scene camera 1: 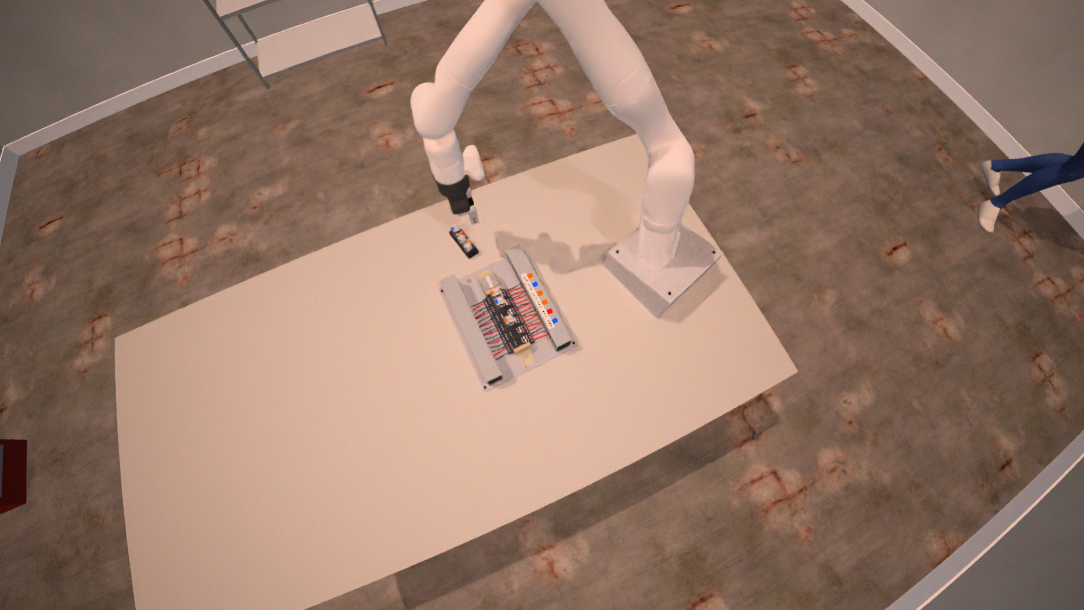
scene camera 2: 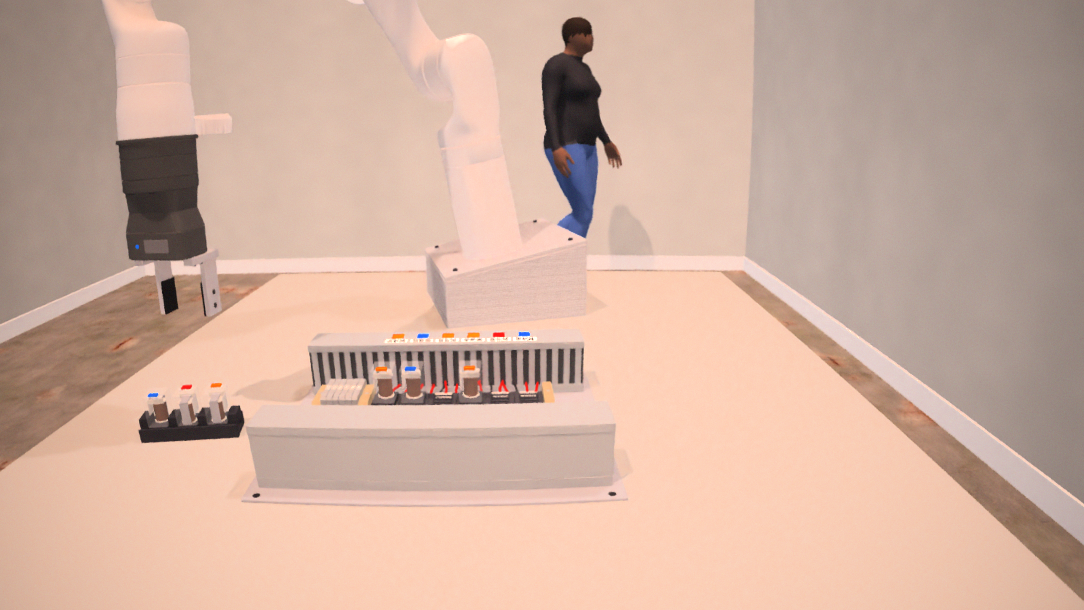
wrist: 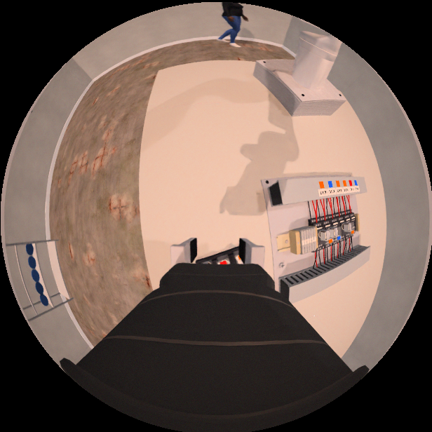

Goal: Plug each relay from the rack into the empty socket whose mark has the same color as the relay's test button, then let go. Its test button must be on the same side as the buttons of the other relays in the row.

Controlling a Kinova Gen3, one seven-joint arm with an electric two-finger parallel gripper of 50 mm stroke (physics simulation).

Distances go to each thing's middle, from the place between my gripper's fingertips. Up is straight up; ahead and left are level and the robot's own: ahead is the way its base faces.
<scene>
The black rack (scene camera 2: pixel 235 416) lies 5 cm ahead of my hand, 1 cm to the left of it and 10 cm below it.
</scene>
